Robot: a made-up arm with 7 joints.
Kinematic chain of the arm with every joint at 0, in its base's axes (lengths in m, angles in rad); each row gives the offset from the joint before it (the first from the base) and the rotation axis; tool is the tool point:
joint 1: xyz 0 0.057 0 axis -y
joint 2: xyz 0 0.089 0 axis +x
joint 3: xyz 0 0 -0.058 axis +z
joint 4: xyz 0 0 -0.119 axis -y
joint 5: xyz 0 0 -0.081 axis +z
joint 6: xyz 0 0 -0.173 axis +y
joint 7: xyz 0 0 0 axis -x
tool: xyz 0 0 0
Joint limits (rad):
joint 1: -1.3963..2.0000
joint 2: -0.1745..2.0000
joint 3: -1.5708..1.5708
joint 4: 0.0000..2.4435
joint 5: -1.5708..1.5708
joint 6: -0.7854..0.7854
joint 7: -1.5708..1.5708
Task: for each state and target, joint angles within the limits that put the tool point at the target. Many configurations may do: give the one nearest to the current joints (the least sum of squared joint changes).
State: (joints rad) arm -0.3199 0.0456 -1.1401 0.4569 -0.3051 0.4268 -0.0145
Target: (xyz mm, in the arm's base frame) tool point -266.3 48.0 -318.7
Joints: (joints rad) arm -0.7559 -0.0732 -1.2181 0.2868 -0.3051 0.4268 -0.0145
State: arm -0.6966 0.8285 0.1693 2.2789 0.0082 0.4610 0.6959
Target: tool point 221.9 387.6 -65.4
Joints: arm -0.3413 1.2177 0.3918 1.3914 0.0082 0.4610 0.6959
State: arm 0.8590 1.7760 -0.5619 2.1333 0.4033 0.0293 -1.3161
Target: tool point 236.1 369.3 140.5
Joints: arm 1.2203 1.3114 -0.4783 1.2365 0.4033 0.0293 -1.3161
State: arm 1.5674 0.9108 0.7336 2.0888 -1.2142 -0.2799 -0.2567
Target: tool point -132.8 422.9 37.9
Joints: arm 1.8489 1.0288 1.2797 1.5719 -1.2142 -0.2799 -0.2567
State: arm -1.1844 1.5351 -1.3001 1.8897 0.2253 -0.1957 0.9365
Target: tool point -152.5 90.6 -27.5
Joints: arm -1.3963 1.3324 -1.5671 2.4415 0.2253 -0.1957 0.9365
